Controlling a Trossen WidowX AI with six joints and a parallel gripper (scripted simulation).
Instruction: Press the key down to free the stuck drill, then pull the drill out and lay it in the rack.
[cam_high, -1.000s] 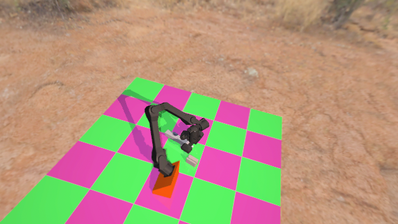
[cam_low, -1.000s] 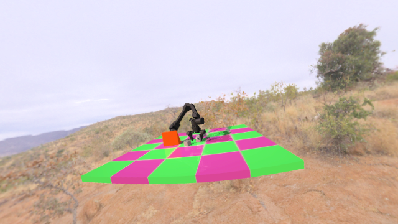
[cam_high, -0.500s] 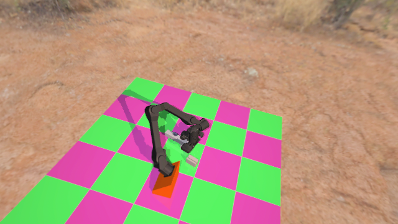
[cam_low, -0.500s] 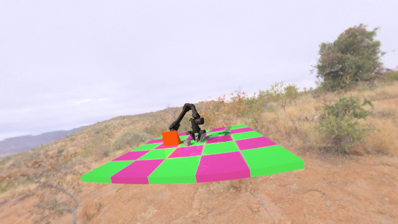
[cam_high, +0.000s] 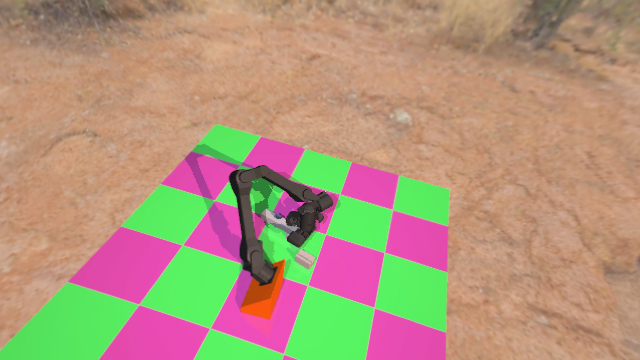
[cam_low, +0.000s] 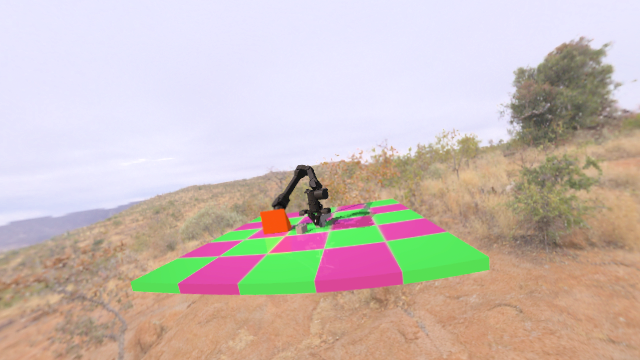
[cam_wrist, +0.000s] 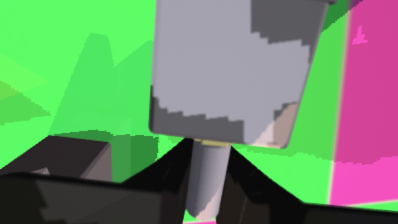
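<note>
Now: gripper tip 10 mm short of the pale cylindrical drill, 50 mm to the right of it and 30 mm below it. The rest, counted from my gripper tip: dark key (40 mm ahead, 130 mm to the left, 30 mm above); grey housing block (30 mm ahead, 110 mm to the left, 20 mm above); grey rack (90 mm behind, 30 mm to the right).
</note>
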